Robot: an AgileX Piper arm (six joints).
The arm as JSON. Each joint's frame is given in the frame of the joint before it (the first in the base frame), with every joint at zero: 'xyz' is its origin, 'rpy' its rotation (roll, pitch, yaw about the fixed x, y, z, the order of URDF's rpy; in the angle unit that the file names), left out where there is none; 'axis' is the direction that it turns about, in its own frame. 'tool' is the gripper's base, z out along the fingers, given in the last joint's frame.
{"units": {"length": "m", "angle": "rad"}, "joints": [
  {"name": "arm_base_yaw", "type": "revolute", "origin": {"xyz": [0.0, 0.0, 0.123]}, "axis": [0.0, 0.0, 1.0]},
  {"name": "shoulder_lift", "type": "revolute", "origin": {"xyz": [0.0, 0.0, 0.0]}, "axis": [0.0, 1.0, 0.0]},
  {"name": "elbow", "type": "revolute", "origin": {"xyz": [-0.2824, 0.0, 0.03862]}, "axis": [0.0, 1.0, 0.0]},
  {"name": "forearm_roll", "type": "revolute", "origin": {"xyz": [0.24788, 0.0, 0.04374]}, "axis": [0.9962, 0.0, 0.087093]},
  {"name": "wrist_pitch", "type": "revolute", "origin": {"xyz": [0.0, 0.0, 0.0]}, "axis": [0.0, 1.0, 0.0]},
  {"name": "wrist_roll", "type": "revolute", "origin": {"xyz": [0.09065, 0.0, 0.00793]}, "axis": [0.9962, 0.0, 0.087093]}
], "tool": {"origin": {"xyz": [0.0, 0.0, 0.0], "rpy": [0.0, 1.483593, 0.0]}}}
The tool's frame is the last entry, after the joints.
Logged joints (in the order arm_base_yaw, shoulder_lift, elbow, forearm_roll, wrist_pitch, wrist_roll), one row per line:
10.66 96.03 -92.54 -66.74 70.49 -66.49
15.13 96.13 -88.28 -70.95 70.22 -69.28
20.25 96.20 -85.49 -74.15 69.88 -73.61
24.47 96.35 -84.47 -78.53 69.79 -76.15
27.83 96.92 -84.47 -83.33 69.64 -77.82
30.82 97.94 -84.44 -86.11 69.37 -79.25
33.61 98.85 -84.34 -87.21 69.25 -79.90
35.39 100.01 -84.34 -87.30 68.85 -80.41
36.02 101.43 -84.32 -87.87 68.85 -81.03
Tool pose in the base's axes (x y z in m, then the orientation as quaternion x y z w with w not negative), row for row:
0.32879 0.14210 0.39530 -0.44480 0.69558 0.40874 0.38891
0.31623 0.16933 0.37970 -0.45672 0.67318 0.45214 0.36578
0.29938 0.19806 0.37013 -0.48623 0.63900 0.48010 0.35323
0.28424 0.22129 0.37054 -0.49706 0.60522 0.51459 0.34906
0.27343 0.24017 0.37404 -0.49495 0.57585 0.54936 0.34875
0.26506 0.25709 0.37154 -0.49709 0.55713 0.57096 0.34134
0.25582 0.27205 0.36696 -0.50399 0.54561 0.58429 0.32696
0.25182 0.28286 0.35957 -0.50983 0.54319 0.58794 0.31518
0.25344 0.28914 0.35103 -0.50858 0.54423 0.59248 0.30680
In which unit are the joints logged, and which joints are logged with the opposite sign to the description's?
The joints are logged in degrees. Opposite sign: forearm_roll.
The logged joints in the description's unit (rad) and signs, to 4 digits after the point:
0.1861 1.6760 -1.6151 1.1648 1.2303 -1.1605
0.2641 1.6778 -1.5408 1.2383 1.2256 -1.2092
0.3534 1.6790 -1.4921 1.2942 1.2196 -1.2847
0.4271 1.6816 -1.4743 1.3706 1.2181 -1.3291
0.4857 1.6916 -1.4743 1.4544 1.2154 -1.3582
0.5379 1.7094 -1.4738 1.5029 1.2107 -1.3832
0.5866 1.7253 -1.4720 1.5221 1.2086 -1.3945
0.6177 1.7455 -1.4720 1.5237 1.2017 -1.4034
0.6287 1.7703 -1.4717 1.5336 1.2017 -1.4142

